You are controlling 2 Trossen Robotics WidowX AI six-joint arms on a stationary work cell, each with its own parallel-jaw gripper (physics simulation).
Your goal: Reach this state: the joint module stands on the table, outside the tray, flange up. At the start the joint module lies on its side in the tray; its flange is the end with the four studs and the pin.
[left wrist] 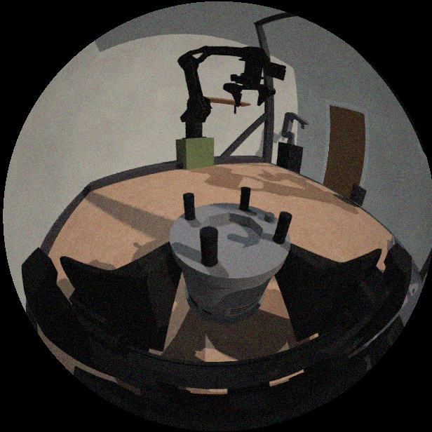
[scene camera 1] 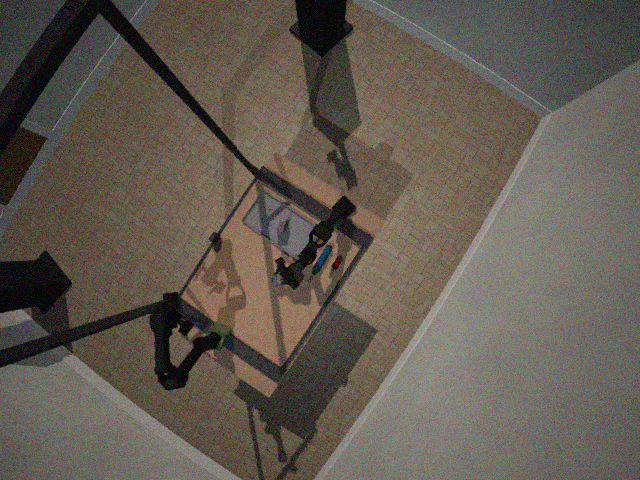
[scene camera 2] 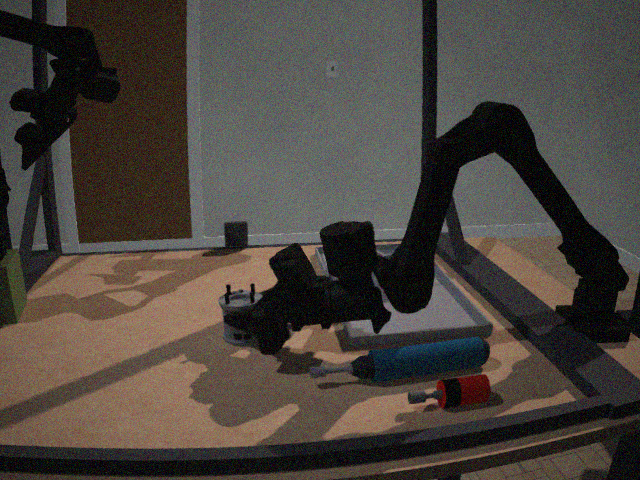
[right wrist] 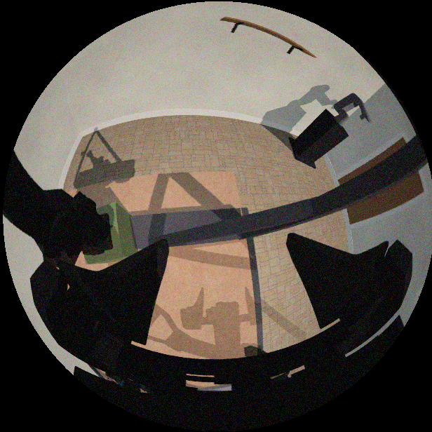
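Seen in the pictures: left gripper, between the fingertips: [scene camera 1: 275,281] [scene camera 2: 232,311]; right gripper, between the fingertips: [scene camera 2: 33,159]; left arm's base, origin of its link: [scene camera 1: 344,207] [scene camera 2: 592,317]; right arm's base, origin of its link: [scene camera 1: 214,339].
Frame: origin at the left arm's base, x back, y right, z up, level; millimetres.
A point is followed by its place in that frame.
Note:
The grey joint module [scene camera 1: 277,279] @(x -543, y -33, z 34 mm) [scene camera 2: 232,316] [left wrist: 240,261] is upright, flange up, with its four dark studs and the small pin on top. It is outside the tray [scene camera 2: 439,333] @(x -261, y -26, z -11 mm) [scene camera 1: 253,219] @(x -420, y 316, z -18 mm), left of it in scene camera 2. Its base is at or very close to the table [scene camera 2: 129,403] @(x -651, y -237, z -21 mm); contact is hard to tell. My left gripper [scene camera 2: 261,328] [left wrist: 226,242] is shut on the module's sides, a finger on each side below the flange. My right gripper [scene camera 2: 24,149] @(x -1014, y 168, z 220 mm) [left wrist: 248,105] [right wrist: 229,243] is open and empty, high above the far end of the table.
A blue tool [scene camera 1: 321,259] @(x -294, y -121, z 18 mm) [scene camera 2: 429,359] @(x -290, y -141, z 9 mm) and a red tool [scene camera 1: 337,262] @(x -242, y -194, z 12 mm) [scene camera 2: 465,391] @(x -253, y -212, z 5 mm) lie on the table in front of the tray in scene camera 2. A dark block [scene camera 2: 236,235] @(x -646, y 381, z 9 mm) stands at the back edge. A green block [scene camera 2: 10,286] @(x -943, y -54, z 44 mm) [left wrist: 197,152] stands below the right arm.

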